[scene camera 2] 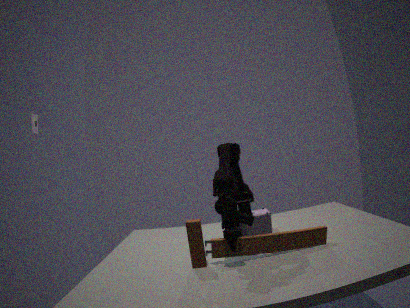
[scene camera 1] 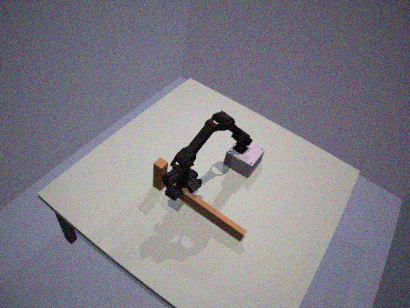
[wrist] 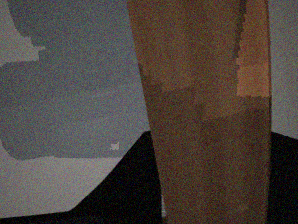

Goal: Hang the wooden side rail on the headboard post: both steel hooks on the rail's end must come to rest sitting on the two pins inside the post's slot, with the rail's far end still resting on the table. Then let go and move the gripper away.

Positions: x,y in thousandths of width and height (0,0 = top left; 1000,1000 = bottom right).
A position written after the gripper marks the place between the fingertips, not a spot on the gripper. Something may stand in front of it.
Observation:
In view: the gripper (scene camera 2: 570,813) and a wooden side rail (scene camera 2: 735,774).
The wooden side rail shows as well in scene camera 1 (scene camera 1: 550,726) and in the wrist view (wrist: 693,355). The gripper also shows in the wrist view (wrist: 622,600).

